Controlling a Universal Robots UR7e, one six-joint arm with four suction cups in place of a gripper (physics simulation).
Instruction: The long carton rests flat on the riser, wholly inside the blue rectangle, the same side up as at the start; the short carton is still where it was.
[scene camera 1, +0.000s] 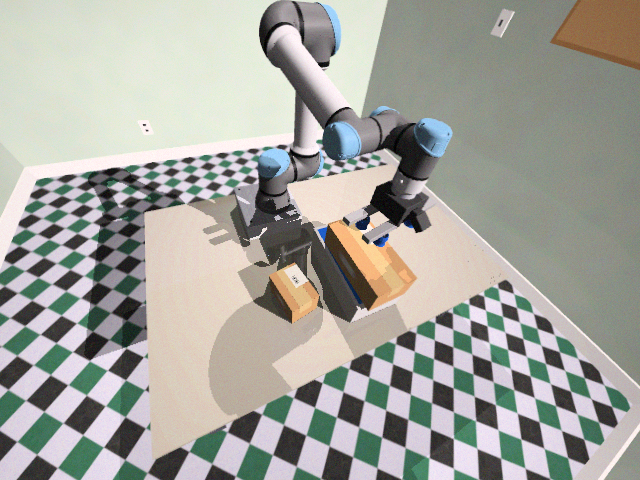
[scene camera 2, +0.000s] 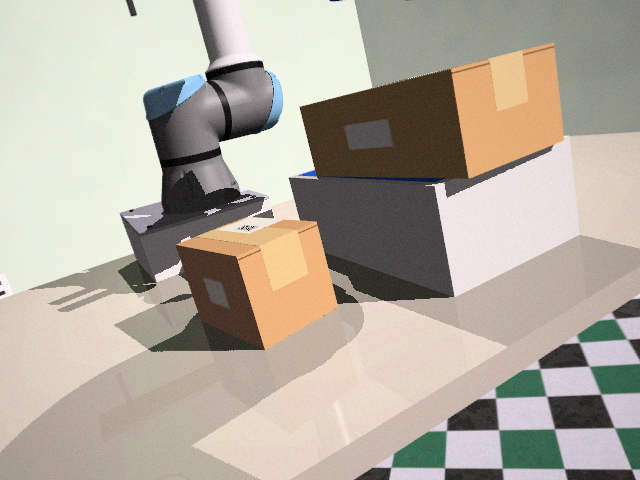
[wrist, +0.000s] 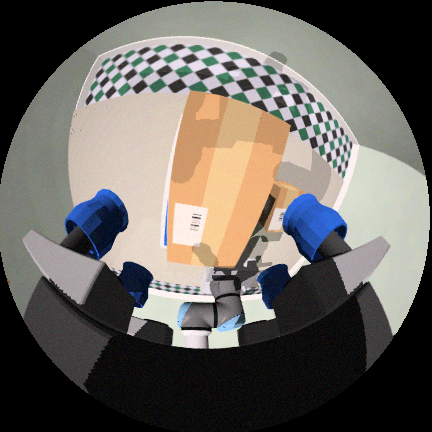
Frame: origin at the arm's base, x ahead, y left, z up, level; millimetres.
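Seen in the pictures: end effector, tool point: (wrist: 204, 255); arm's base, origin of the base link: (scene camera 1: 273, 201) (scene camera 2: 202, 202) (wrist: 224, 283).
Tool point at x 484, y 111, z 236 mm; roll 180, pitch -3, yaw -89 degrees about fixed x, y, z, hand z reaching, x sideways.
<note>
Pixels of each thing's middle, then the offset from my tool point to it. Level surfaces: height alone.
- long carton, body centre: (scene camera 2: 414, 121) (wrist: 215, 190) (scene camera 1: 365, 258) 156 mm down, 4 mm back, 24 mm right
- riser, body centre: (scene camera 2: 412, 201) (scene camera 1: 353, 265) 268 mm down, 46 mm back, 9 mm right
- short carton, body centre: (scene camera 2: 254, 274) (scene camera 1: 293, 292) (wrist: 278, 204) 276 mm down, 82 mm back, 262 mm right
- table, its level: 328 mm down
The long carton (scene camera 1: 361, 258) (scene camera 2: 385, 134) (wrist: 230, 175) lies on the riser (scene camera 1: 333, 281) (scene camera 2: 509, 222), label and tape up. Its near end reaches past the riser's front top edge in scene camera 2 and shades the front face. The blue rectangle (scene camera 1: 323, 235) (scene camera 2: 408, 178) (wrist: 166, 232) shows along the carton's long sides; the rest is hidden beneath it. The short carton (scene camera 1: 293, 295) (scene camera 2: 289, 284) (wrist: 284, 192) stands on the table beside the riser. My gripper (scene camera 1: 385, 230) (wrist: 205, 254) is open, its cups bare, above and apart from the long carton's base-side end.
The arm's base block (scene camera 1: 273, 224) (scene camera 2: 170, 237) stands on the table (scene camera 1: 180, 320) (scene camera 2: 77, 372) behind the short carton. The arm reaches over from the base to the riser. Walls stand behind and to the right, beyond the checkered floor (scene camera 1: 413, 408).
</note>
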